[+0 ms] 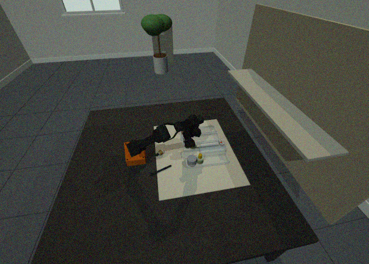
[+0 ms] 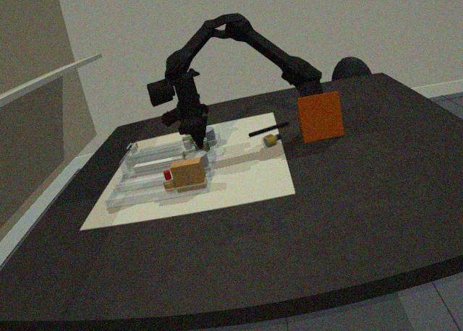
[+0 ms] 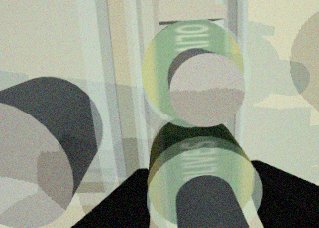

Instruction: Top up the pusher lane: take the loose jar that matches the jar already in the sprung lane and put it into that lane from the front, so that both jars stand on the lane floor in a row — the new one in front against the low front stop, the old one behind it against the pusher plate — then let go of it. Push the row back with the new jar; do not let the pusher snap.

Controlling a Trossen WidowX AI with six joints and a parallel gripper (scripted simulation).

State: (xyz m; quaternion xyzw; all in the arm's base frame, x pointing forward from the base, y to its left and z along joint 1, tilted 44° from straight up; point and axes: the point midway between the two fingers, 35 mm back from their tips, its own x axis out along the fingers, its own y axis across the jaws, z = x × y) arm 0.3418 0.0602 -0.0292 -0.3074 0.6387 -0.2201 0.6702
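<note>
Right now the clear lane rack is 140 mm ahead of my gripper tip, 30 mm below it and 10 mm to the right of it. From my gripper tip the other things lie so: black stick 180 mm behind, 170 mm to the right, 40 mm below; brown box 170 mm to the left, 10 mm below; pusher plate 150 mm ahead, 20 mm to the right.
</note>
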